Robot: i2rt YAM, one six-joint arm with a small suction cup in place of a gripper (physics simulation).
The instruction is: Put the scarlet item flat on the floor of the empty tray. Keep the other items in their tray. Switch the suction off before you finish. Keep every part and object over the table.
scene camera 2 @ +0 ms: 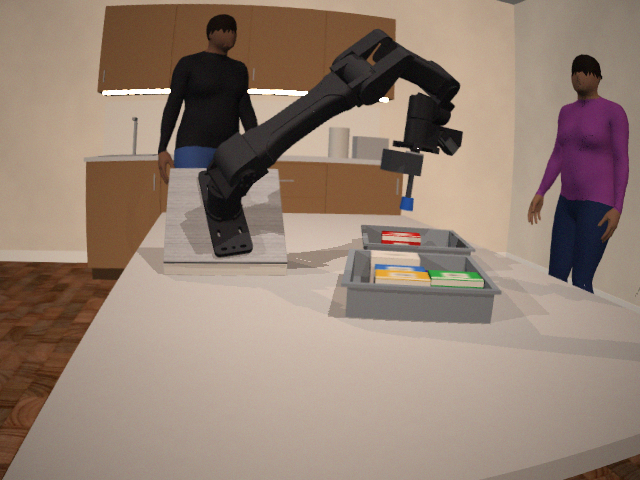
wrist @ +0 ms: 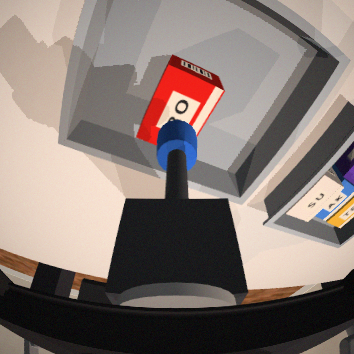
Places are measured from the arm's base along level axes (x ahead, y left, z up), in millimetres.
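Where they show: hand, its tool point: [scene camera 2: 406, 209] [wrist: 176, 137]; arm's base, origin of its link: [scene camera 2: 223, 211].
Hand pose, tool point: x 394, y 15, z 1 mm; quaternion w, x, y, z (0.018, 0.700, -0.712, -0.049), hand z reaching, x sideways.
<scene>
Each offset is from my tool point to the top centre of the thing. "*": to the spot under its first point.
The scarlet box {dx -7, dy +2, dz -53 mm} [scene camera 2: 401, 238] [wrist: 170, 100] lies flat, label up, on the floor of the back tray {dx +16, dy -15, dz -55 mm} [scene camera 2: 416, 250] [wrist: 68, 107], towards one end. My suction cup [scene camera 2: 406, 204] [wrist: 177, 145] is open and holds no box. It hangs well above the scarlet box, with a gap between them in the scene view. In the wrist view the blue cup covers the near end of the box. The other items, a cream box {dx -129, dy -196, dz -53 mm} [scene camera 2: 395, 257] [wrist: 314, 199], a blue box {dx -147, dy -250, dz -65 mm} [scene camera 2: 400, 268], an orange box {dx -171, dy -300, dz -61 mm} [scene camera 2: 402, 277] and a green box {dx -96, dy -337, dz -58 mm} [scene camera 2: 456, 277], lie in the front tray {dx -137, dy -285, dz -55 mm} [scene camera 2: 418, 304].
The front tray stands close beside the back tray, with raised rims on both. In the wrist view a purple box {* dx -83, dy -251, dz -85 mm} [wrist: 345, 162] also shows in the front tray. The arm's sloped base board [scene camera 2: 178, 217] stands left of the trays. Two people stand beyond the table [scene camera 2: 289, 372].
</scene>
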